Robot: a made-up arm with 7 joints. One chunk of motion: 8 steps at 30 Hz.
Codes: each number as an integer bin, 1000 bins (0 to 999) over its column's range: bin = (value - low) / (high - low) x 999, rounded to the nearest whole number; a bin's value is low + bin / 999 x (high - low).
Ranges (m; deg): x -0.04..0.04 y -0.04..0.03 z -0.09..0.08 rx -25..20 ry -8..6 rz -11..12
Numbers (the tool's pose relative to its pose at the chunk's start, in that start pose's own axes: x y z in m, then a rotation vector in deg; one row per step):
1: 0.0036 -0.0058 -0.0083 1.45 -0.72 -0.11
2: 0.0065 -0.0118 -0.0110 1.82 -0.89 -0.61
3: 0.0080 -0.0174 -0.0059 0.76 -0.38 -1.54
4: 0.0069 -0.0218 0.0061 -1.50 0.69 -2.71
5: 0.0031 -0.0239 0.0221 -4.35 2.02 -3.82
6: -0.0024 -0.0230 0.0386 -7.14 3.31 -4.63
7: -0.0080 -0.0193 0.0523 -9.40 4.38 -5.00
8: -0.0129 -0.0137 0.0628 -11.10 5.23 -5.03
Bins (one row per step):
1: 544 488 480 587 519 473
2: 581 402 464 595 507 451
3: 599 323 494 572 544 411
4: 586 260 565 522 620 360
5: 538 230 659 458 715 312
6: 470 243 756 396 807 277
7: 400 295 836 346 883 261
8: 338 375 898 309 944 259

